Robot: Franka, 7 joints.
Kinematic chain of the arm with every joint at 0, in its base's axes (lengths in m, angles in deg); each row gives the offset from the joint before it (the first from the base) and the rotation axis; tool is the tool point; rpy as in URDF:
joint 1: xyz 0 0 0.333 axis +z
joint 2: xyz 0 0 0 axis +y
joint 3: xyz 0 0 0.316 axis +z
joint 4: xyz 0.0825 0 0 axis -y
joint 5: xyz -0.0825 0 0.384 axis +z
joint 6: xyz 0 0 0 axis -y
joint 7: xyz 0.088 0 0 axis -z
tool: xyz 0 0 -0.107 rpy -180 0 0
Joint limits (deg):
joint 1: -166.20..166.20
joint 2: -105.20..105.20
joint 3: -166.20..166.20
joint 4: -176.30..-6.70
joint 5: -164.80..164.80
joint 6: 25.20..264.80
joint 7: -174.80..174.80
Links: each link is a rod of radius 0.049 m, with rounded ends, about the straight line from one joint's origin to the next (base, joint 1, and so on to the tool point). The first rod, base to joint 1, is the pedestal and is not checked.
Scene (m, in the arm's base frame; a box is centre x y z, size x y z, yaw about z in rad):
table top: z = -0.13
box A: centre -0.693 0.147 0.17 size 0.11 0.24 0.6 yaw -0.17
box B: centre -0.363 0.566 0 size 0.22 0.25 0.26 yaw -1
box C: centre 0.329 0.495 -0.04 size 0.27 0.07 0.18 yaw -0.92
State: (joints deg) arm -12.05 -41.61 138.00 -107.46 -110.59 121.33 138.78
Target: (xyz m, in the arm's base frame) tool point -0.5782 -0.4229 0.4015
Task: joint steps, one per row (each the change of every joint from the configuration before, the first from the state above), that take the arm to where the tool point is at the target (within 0.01 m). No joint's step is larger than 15 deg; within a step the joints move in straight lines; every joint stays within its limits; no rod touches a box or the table.
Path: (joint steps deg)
1: -0.08 14.91 5.64 -0.29 -0.93 4.53 7.09
2: -0.08 14.91 5.64 -0.29 -0.93 4.53 7.08
3: -0.08 14.92 5.64 -0.30 -0.93 4.54 7.09
4: -0.08 14.91 5.64 -0.29 -0.93 4.53 7.09
5: -0.08 14.91 5.64 -0.29 -0.93 4.53 7.09
6: 12.42 -12.19 0.00 3.34 0.65 -2.78 -7.09
7: 12.43 -12.19 0.00 3.33 0.65 -2.77 -7.09
8: 12.43 -12.19 0.00 3.34 0.65 -2.78 -7.09
9: 12.42 -12.19 0.00 3.33 0.65 -2.78 -7.08
10: 12.43 -12.19 0.00 3.34 0.65 -2.78 -7.09

